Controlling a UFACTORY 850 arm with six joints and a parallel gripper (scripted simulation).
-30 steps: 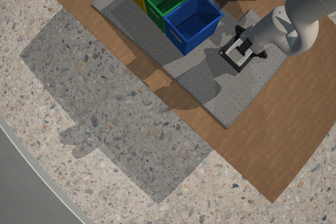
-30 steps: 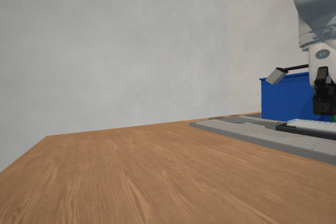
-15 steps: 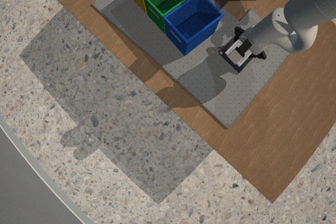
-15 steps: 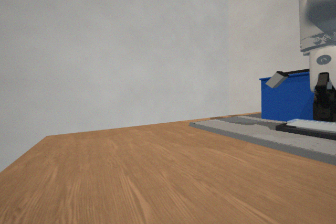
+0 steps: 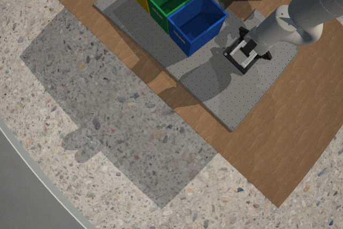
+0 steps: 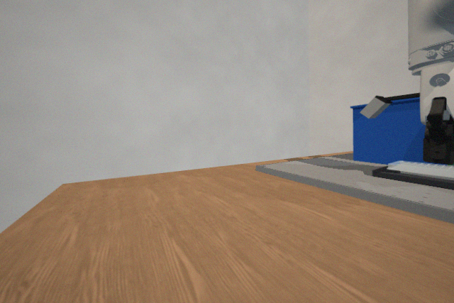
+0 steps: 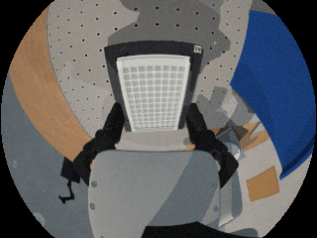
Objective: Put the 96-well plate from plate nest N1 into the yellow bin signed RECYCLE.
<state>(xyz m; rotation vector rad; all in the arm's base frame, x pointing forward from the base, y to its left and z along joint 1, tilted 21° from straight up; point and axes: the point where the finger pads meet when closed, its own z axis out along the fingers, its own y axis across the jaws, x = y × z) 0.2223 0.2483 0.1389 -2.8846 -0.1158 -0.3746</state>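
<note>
My hand is 30 mm above the white 96-well plate. The rest, counted from my hand: black plate nest 40 mm below; green bin 130 mm ahead, 330 mm to the right, 40 mm above; blue bin 130 mm ahead, 190 mm to the right, 40 mm above.
</note>
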